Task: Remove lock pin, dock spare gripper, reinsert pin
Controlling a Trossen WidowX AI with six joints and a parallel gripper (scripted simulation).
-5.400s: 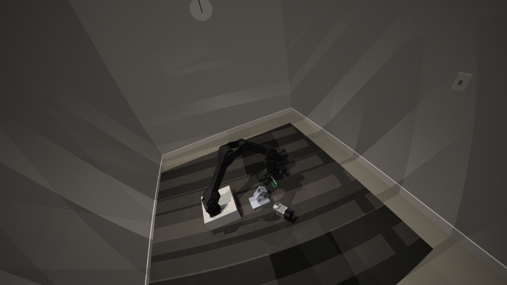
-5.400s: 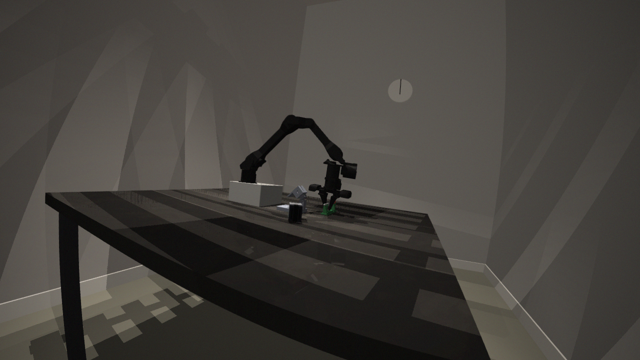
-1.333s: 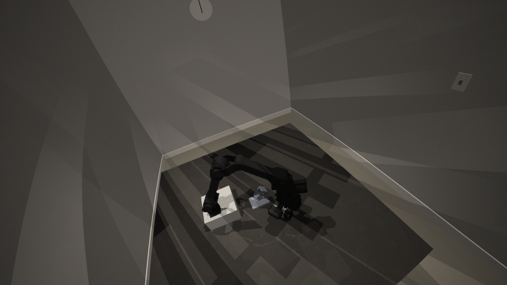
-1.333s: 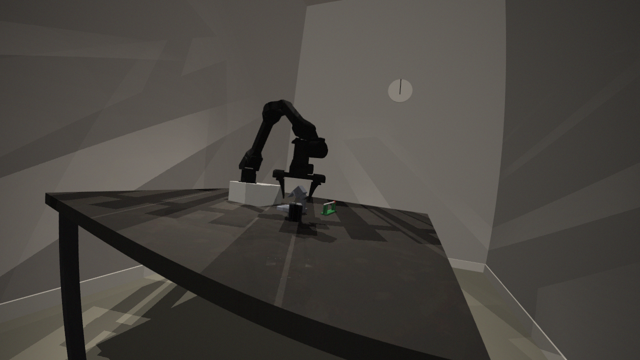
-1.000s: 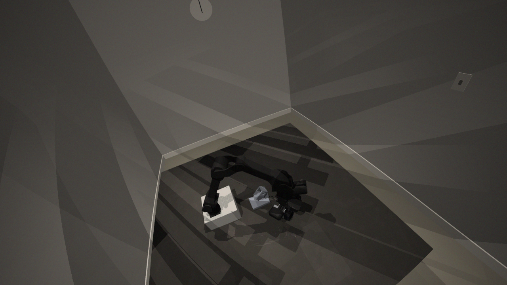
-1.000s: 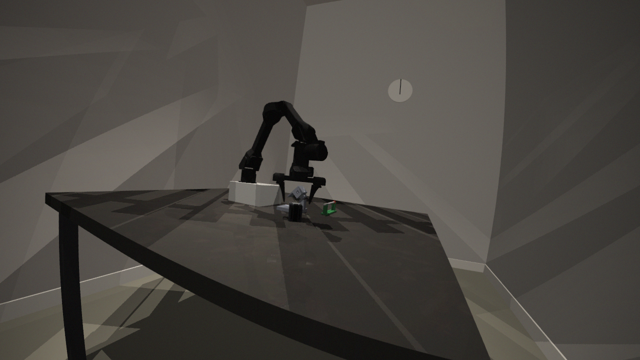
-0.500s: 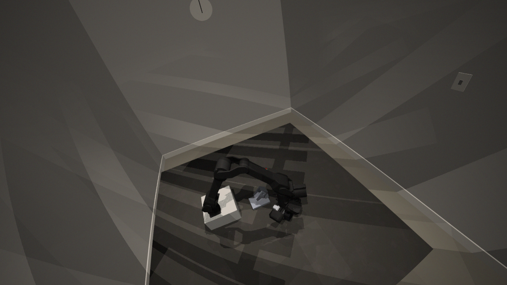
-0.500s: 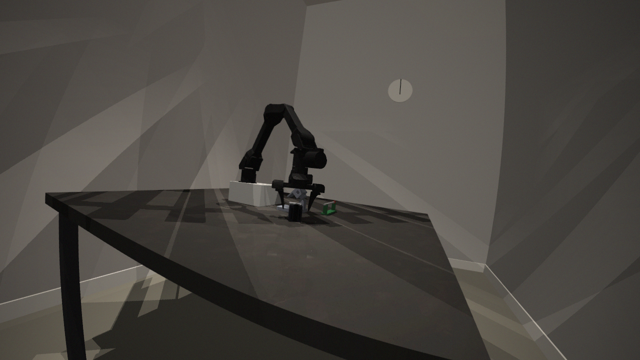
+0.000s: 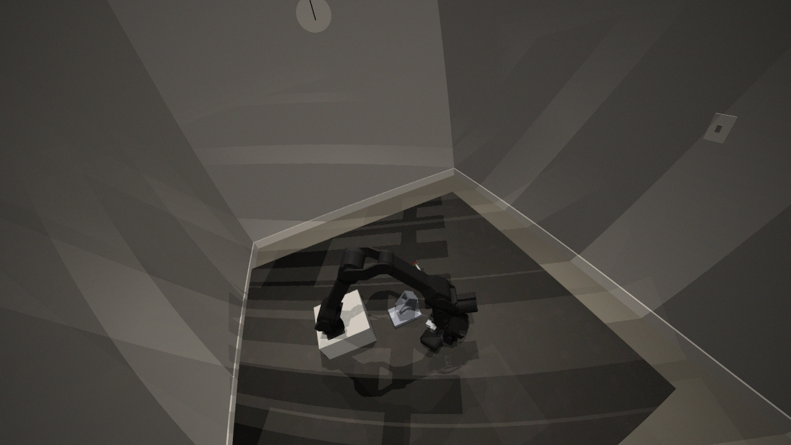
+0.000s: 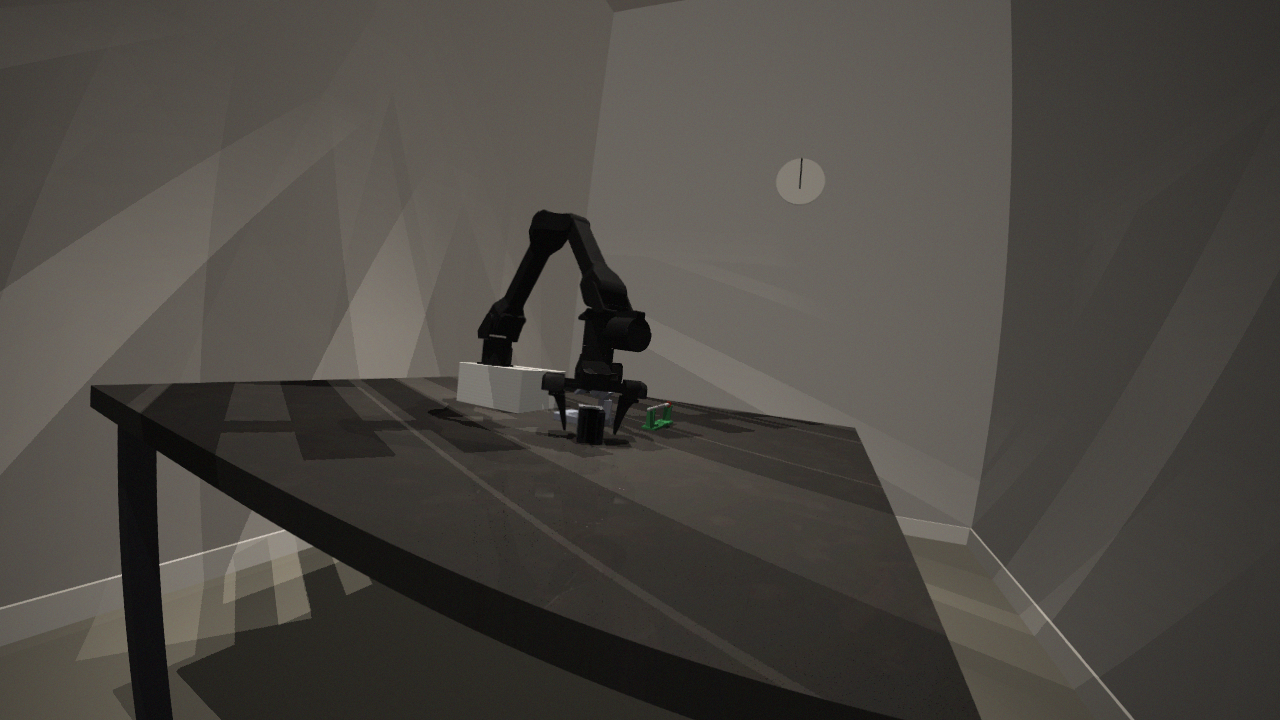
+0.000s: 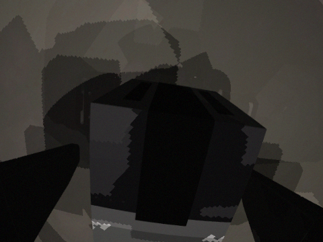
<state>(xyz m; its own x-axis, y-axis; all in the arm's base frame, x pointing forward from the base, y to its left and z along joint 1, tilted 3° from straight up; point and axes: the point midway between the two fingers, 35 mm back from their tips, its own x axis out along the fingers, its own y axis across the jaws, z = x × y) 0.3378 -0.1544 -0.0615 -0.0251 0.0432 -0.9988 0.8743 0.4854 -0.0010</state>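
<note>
Now: the grey mount 150 mm to the left of my gripper tip, 70 mm behind it and 40 mm above it. The rest, counted from my gripper tip: spare gripper 20 mm above, 10 mm to the left, 10 mm behind; green cradle 260 mm to the left, 50 mm ahead, 10 mm above.
</note>
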